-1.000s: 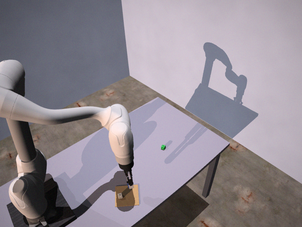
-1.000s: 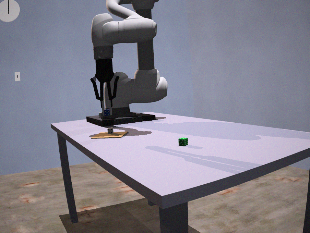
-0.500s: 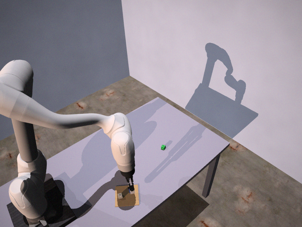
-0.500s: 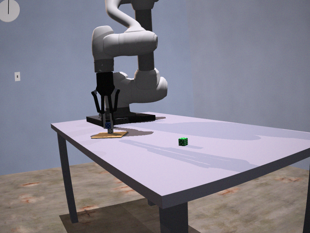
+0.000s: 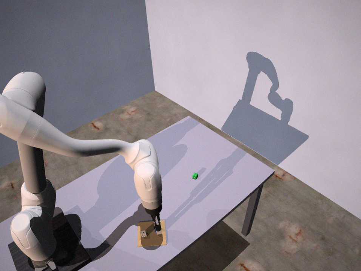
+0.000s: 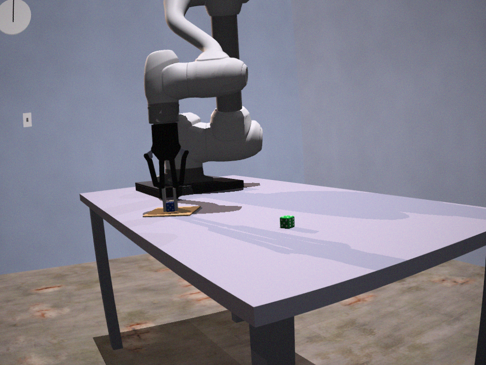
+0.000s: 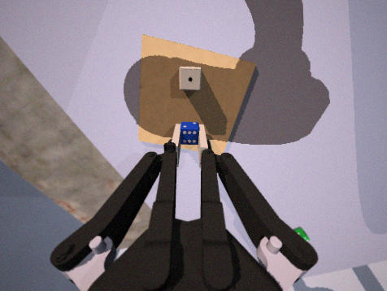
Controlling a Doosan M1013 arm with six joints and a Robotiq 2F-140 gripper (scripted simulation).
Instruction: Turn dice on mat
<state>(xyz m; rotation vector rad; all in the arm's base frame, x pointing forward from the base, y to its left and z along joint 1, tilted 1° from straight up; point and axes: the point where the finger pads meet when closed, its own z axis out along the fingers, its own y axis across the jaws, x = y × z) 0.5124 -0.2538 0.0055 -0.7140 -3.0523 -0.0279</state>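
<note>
The blue die is 2 cm below my hand. Also, from my hand: green die: 38 cm ahead, 14 cm to the left, 3 cm below; white die: 7 cm behind, 3 cm to the left, 3 cm below; tan mat: 3 cm behind, 2 cm to the left, 4 cm below.
</note>
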